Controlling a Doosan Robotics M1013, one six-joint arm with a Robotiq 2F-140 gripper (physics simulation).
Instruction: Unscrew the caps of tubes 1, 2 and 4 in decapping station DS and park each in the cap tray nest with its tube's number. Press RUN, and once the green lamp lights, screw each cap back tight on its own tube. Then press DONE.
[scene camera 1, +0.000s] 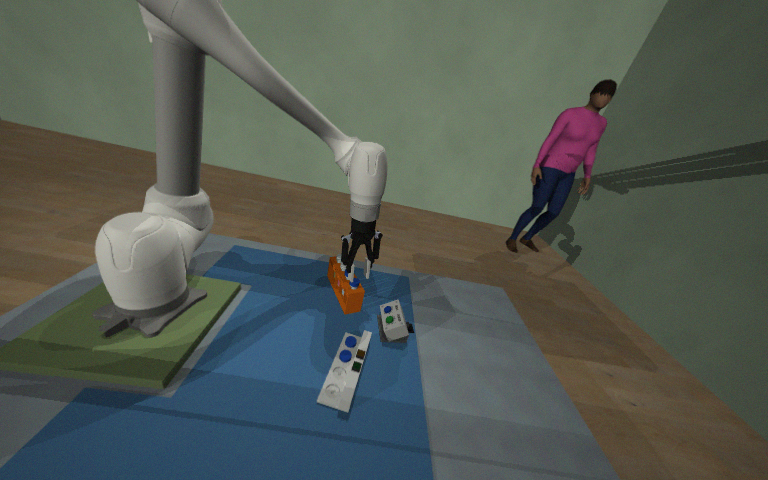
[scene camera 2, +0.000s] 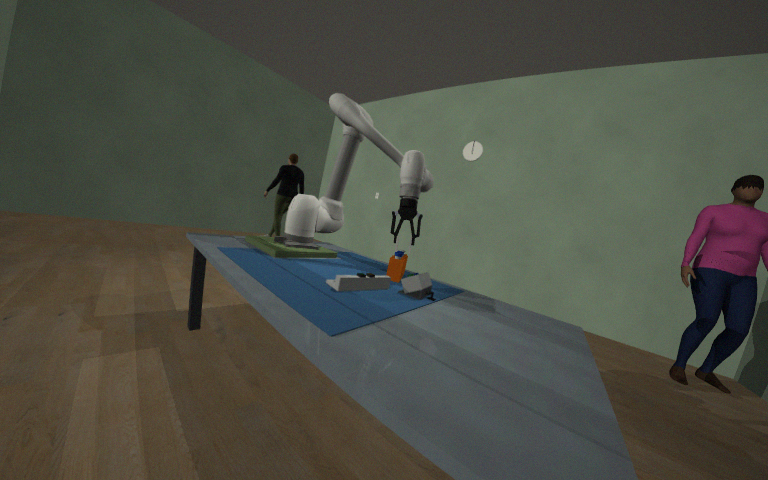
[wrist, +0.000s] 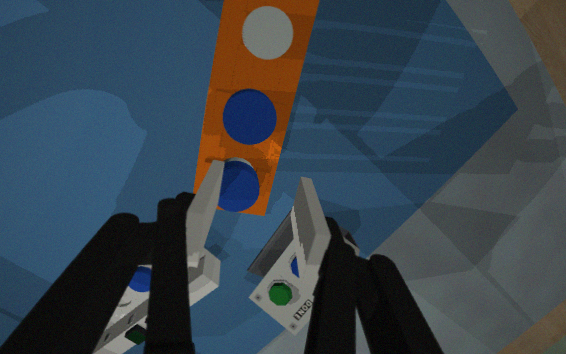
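Observation:
On scene camera 1 you'd see my gripper (scene camera 1: 358, 277), and scene camera 2 has my gripper (scene camera 2: 402, 252) too. In the wrist view there's my gripper (wrist: 258, 189) again, plus a grey button box (wrist: 273, 263).

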